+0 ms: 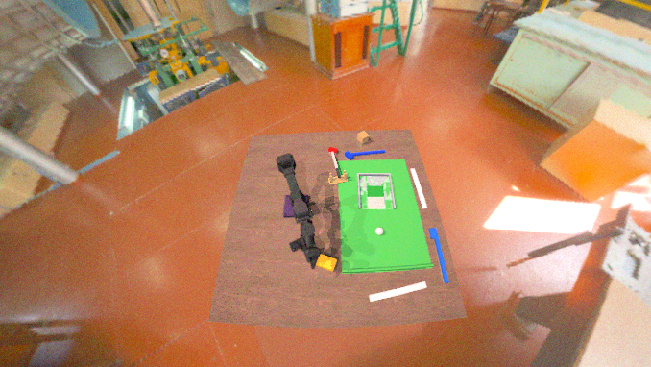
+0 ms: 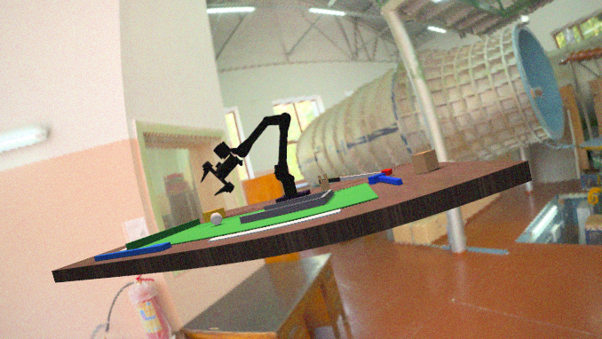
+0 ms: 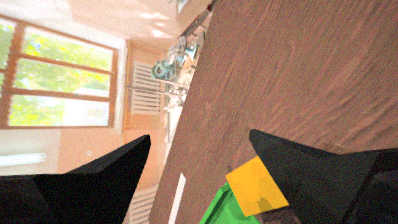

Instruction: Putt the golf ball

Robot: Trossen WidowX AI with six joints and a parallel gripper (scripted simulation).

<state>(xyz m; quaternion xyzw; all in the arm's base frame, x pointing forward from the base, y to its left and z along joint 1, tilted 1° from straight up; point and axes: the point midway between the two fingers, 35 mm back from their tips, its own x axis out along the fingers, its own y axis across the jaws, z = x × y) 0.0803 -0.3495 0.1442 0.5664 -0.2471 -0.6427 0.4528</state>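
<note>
My gripper tip is now 7 cm short of the yellow block, 3 cm to the right of it and 13 cm above it. Also, from my gripper tip: white golf ball 37 cm ahead, 19 cm to the left, 12 cm below; then green mat 39 cm ahead, 34 cm to the left, 15 cm below; then tan cube 37 cm ahead, 90 cm to the left, 12 cm below.
</note>
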